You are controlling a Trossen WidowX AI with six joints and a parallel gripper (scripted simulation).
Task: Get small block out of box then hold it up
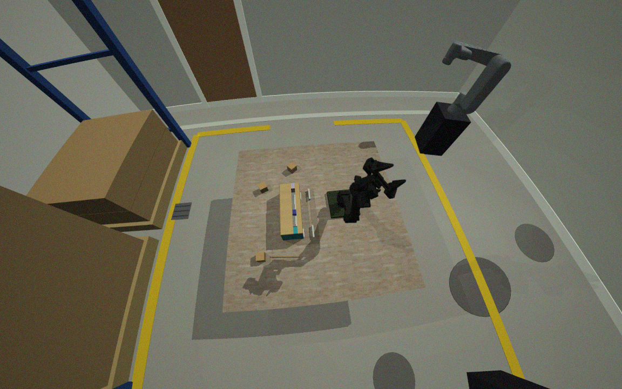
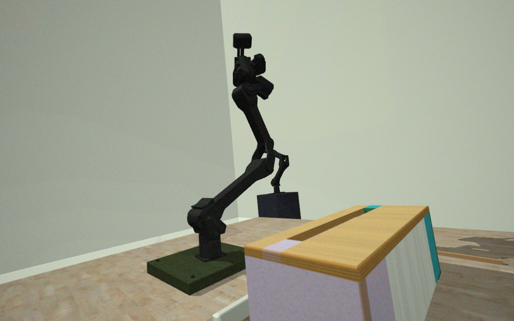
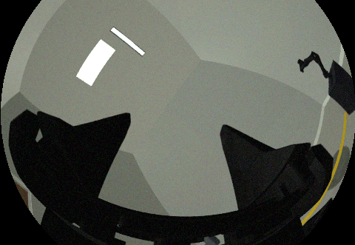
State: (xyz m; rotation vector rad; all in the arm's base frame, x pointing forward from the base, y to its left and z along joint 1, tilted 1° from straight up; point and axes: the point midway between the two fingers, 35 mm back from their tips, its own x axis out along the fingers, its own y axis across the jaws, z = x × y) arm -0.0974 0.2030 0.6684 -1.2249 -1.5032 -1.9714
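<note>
Now: the clear-fronted box 43 cm ahead of my gripper tip, 11 cm to the right of it and 66 cm below it. The rest, counted from my gripper tip: thin wooden stick: 48 cm ahead, 20 cm to the left, 72 cm below; then blue block: 44 cm ahead, 9 cm to the right, 64 cm below.
</note>
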